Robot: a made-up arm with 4 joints. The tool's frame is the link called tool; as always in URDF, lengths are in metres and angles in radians.
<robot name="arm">
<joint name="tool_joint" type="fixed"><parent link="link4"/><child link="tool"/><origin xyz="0.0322 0.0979 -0.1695" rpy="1.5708 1.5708 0"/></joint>
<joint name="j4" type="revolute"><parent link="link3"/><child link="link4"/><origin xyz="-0.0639 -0.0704 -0.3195" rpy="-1.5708 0 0"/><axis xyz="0 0 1"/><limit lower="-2.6" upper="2.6"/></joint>
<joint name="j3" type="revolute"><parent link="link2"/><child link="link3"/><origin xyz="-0.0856 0.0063 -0.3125" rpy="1.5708 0 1.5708"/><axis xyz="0 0 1"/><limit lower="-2.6" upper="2.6"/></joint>
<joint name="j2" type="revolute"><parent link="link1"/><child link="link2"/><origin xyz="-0.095 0.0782 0.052" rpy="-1.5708 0 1.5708"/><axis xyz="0 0 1"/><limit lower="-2.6" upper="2.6"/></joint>
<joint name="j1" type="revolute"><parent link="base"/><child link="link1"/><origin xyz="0 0 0.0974" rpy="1.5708 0 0"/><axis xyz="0 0 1"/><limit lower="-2.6" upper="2.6"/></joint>
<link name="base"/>
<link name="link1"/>
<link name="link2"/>
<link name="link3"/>
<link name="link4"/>
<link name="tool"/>
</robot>
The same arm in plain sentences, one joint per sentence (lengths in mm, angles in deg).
The arm has four revolute joints in a row. What follows holds with every joint at zero, and every direction is one of the base frame's.
The first joint lies 97.4 mm along +z from the base frame's origin and rotates about -y, from -148.97 to 148.97 deg.
The second joint lies 95.0 mm along -x and 52.0 mm along -y and 78.2 mm along +z from the first joint and rotates about -x, from -148.97 to 148.97 deg.
The third joint lies 312.5 mm along +x and 6.3 mm along +y and 85.6 mm along -z from the second joint and rotates about +z, from -148.97 to 148.97 deg.
The fourth joint lies 70.4 mm along +x and 63.9 mm along -y and 319.5 mm along -z from the third joint and rotates about -x, from -148.97 to 148.97 deg.
The tool frame, which is the frame that the pose is given for, lies 169.5 mm along +x and 32.2 mm along +y and 97.9 mm along -z from the fourth joint; its axes are the base frame's turned by roll 0.00, pitch 0.00 and yaw 0.00 deg (as in URDF: about the fixed x, then y, then z).

